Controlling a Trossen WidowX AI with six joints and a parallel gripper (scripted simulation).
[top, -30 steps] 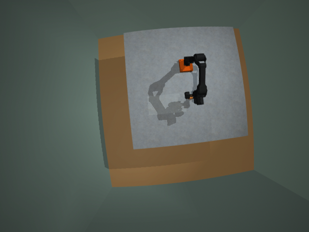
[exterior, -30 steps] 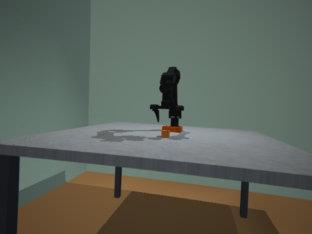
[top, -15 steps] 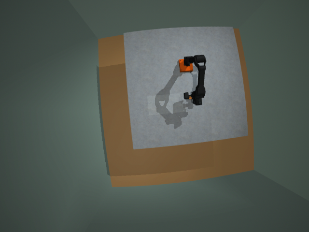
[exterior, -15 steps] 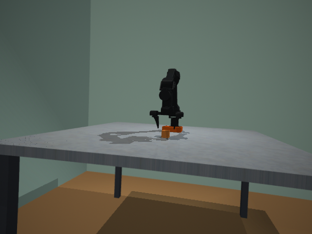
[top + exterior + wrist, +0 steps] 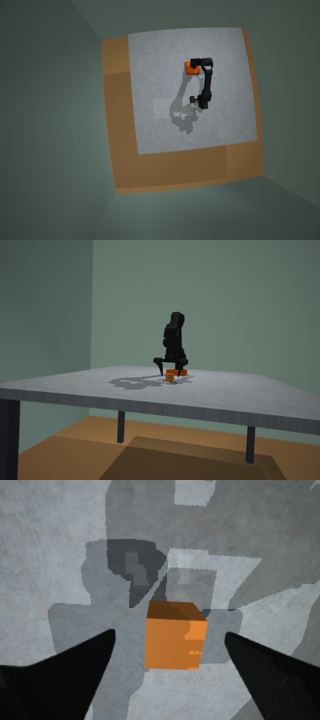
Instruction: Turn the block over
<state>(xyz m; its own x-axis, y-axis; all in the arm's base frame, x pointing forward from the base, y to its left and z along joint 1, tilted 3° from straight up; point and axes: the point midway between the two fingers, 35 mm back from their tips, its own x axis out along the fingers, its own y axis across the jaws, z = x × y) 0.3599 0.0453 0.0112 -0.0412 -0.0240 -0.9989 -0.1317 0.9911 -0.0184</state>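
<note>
My gripper tip is now 1 cm past the orange block.
</note>
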